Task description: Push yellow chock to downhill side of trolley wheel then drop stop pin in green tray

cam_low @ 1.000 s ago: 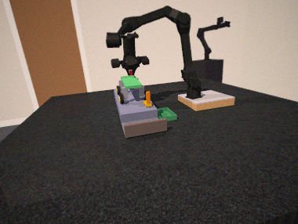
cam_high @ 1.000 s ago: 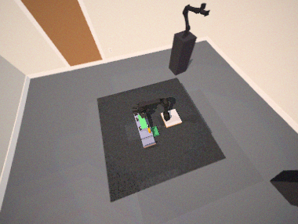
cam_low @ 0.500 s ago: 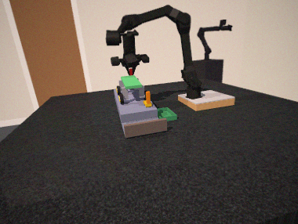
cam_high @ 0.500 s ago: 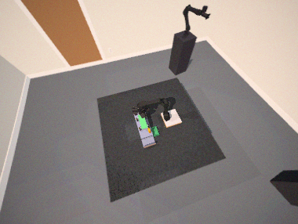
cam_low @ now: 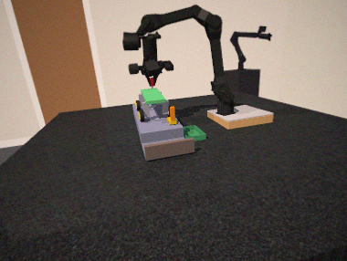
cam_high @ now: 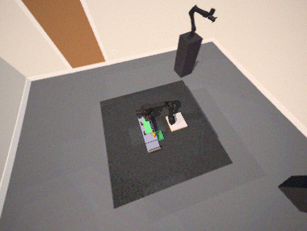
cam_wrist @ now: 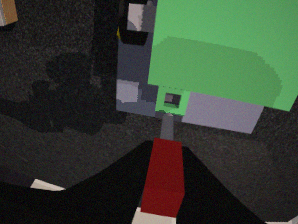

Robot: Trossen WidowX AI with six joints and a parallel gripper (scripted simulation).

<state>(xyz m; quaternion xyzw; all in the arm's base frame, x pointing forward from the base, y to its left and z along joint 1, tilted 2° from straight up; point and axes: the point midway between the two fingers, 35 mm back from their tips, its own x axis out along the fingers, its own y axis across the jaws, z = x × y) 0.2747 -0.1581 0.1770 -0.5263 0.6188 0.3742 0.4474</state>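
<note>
My gripper tip is now 10 mm short of the yellow chock, 220 mm to the right of it and 90 mm above it. Round my gripper tip: grey ramp 40 mm ahead, 110 mm to the left, 120 mm below; then trolley 40 mm ahead, 110 mm to the left, 60 mm below; then red-headed stop pin right at my gripper tip.
</note>
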